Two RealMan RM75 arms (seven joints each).
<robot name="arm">
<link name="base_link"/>
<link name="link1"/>
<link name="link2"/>
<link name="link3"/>
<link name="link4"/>
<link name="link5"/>
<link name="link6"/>
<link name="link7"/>
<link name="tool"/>
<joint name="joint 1" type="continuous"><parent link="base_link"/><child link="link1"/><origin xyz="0 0 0.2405" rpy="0 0 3.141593"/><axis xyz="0 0 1"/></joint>
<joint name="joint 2" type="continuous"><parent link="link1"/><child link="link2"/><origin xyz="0 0 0" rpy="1.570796 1.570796 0"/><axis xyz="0 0 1"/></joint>
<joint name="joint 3" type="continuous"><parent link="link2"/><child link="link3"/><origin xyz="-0.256 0 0" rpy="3.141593 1.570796 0"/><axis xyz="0 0 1"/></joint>
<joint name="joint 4" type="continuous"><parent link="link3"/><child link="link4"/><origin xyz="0 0 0" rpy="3.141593 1.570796 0"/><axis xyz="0 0 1"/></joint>
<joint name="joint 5" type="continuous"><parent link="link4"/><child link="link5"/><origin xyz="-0.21 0 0" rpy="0 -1.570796 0"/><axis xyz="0 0 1"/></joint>
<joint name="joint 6" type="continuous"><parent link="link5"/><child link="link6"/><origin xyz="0 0 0" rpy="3.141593 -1.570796 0"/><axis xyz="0 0 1"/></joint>
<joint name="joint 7" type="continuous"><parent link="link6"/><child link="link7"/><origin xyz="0.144 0 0" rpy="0 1.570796 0"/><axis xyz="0 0 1"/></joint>
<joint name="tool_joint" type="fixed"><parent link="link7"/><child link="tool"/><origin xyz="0 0 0" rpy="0 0 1.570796"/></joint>
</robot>
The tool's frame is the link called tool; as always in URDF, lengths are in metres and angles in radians. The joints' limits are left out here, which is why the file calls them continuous.
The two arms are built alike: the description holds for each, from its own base.
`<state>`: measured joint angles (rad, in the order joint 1, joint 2, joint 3, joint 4, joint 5, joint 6, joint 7); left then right.
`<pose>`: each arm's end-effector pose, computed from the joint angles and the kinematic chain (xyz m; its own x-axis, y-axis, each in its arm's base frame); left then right.
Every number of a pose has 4 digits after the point.
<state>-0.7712 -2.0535 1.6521 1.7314 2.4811 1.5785 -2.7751 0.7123 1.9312 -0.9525 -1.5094 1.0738 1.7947 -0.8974</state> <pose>-0.0264 0.3276 -0.0091 0.9486 0.2788 -0.1501 0.2048 -0.9018 -0.3805 0.0972 0.3653 0.1228 0.9512 -0.2517 -0.1783 -0.2926 -0.9192 -0.2635</pose>
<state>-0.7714 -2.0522 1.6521 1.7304 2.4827 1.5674 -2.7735 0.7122 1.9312 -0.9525 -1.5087 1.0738 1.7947 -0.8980</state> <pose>-0.0256 0.3290 -0.0087 0.9508 0.2748 -0.1429 0.2021 -0.9001 -0.3861 0.0973 0.3653 0.1228 0.9512 -0.2518 -0.1782 -0.2927 -0.9193 -0.2631</pose>
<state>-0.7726 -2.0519 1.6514 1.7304 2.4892 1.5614 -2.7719 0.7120 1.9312 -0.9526 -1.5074 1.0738 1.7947 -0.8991</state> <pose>-0.0251 0.3304 -0.0081 0.9522 0.2715 -0.1402 0.1979 -0.8976 -0.3939 0.0976 0.3654 0.1226 0.9512 -0.2521 -0.1780 -0.2928 -0.9194 -0.2625</pose>
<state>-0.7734 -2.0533 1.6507 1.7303 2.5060 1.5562 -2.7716 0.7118 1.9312 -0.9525 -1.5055 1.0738 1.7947 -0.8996</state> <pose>-0.0252 0.3325 -0.0073 0.9523 0.2710 -0.1403 0.1935 -0.8918 -0.4089 0.0980 0.3655 0.1224 0.9508 -0.2534 -0.1781 -0.2940 -0.9194 -0.2614</pose>
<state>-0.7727 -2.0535 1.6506 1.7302 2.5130 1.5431 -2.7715 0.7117 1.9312 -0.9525 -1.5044 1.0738 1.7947 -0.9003</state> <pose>-0.0244 0.3342 -0.0069 0.9544 0.2680 -0.1316 0.1915 -0.8876 -0.4189 0.0982 0.3655 0.1223 0.9507 -0.2538 -0.1780 -0.2943 -0.9194 -0.2609</pose>
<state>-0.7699 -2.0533 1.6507 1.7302 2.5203 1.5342 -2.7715 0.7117 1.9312 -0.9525 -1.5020 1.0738 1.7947 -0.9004</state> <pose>-0.0249 0.3357 -0.0063 0.9550 0.2683 -0.1268 0.1913 -0.8833 -0.4279 0.0985 0.3656 0.1221 0.9502 -0.2557 -0.1782 -0.2960 -0.9193 -0.2594</pose>
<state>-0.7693 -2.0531 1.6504 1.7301 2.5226 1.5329 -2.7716 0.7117 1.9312 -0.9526 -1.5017 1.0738 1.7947 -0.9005</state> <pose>-0.0252 0.3361 -0.0061 0.9548 0.2690 -0.1263 0.1915 -0.8820 -0.4305 0.0986 0.3656 0.1220 0.9502 -0.2558 -0.1781 -0.2961 -0.9193 -0.2592</pose>
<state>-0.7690 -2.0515 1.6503 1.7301 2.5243 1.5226 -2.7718 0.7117 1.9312 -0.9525 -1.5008 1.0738 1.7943 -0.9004</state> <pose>-0.0245 0.3374 -0.0055 0.9566 0.2660 -0.1190 0.1903 -0.8793 -0.4365 0.0987 0.3657 0.1220 0.9499 -0.2566 -0.1785 -0.2970 -0.9191 -0.2589</pose>
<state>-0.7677 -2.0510 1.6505 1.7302 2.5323 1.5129 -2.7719 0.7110 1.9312 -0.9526 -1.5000 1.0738 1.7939 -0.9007</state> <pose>-0.0244 0.3390 -0.0048 0.9577 0.2644 -0.1140 0.1883 -0.8747 -0.4465 0.0990 0.3657 0.1219 0.9496 -0.2576 -0.1787 -0.2979 -0.9189 -0.2587</pose>
